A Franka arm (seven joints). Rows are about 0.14 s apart.
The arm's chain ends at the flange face. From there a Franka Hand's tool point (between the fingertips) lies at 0.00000 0.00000 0.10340 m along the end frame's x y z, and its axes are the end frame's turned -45 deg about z.
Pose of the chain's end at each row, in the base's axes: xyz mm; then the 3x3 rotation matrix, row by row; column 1 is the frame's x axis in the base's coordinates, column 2 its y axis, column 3 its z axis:
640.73 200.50 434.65; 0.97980 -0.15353 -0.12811; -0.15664 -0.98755 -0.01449; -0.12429 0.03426 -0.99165
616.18 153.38 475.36; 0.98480 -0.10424 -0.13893; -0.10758 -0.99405 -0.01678; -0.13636 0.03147 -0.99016
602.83 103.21 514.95; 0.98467 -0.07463 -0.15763; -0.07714 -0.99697 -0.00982; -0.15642 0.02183 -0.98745
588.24 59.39 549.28; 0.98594 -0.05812 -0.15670; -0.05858 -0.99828 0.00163; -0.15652 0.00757 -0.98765
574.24 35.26 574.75; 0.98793 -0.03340 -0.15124; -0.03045 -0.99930 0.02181; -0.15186 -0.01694 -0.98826
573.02 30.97 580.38; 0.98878 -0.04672 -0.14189; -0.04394 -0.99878 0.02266; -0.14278 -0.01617 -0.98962
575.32 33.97 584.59; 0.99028 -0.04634 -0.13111; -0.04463 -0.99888 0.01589; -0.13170 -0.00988 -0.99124
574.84 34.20 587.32; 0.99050 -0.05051 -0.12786; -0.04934 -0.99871 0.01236; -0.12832 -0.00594 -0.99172
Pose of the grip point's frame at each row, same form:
627.48 199.00 332.11; 0.80139 0.58426 -0.12811; 0.58754 -0.80906 -0.01449; -0.11211 -0.06366 -0.99165
601.81 151.64 372.98; 0.77007 0.62265 -0.13893; 0.62683 -0.77897 -0.01678; -0.11867 -0.07417 -0.99016
586.53 102.19 412.85; 0.74904 0.64350 -0.15763; 0.65042 -0.75951 -0.00982; -0.12604 -0.09517 -0.98745
572.04 59.56 447.16; 0.73826 0.65607 -0.15670; 0.66447 -0.74731 0.00163; -0.11603 -0.10532 -0.98765
558.60 37.52 472.56; 0.72219 0.67495 -0.15124; 0.68508 -0.72814 0.02181; -0.09540 -0.11936 -0.98826
558.35 33.31 478.05; 0.73221 0.66614 -0.14189; 0.67517 -0.73731 0.02266; -0.08953 -0.11239 -0.98962
561.76 35.61 482.10; 0.73300 0.66747 -0.13111; 0.67476 -0.73787 0.01589; -0.08614 -0.10011 -0.99124
561.62 35.48 484.78; 0.73611 0.66467 -0.12786; 0.67131 -0.74108 0.01236; -0.08654 -0.09494 -0.99172

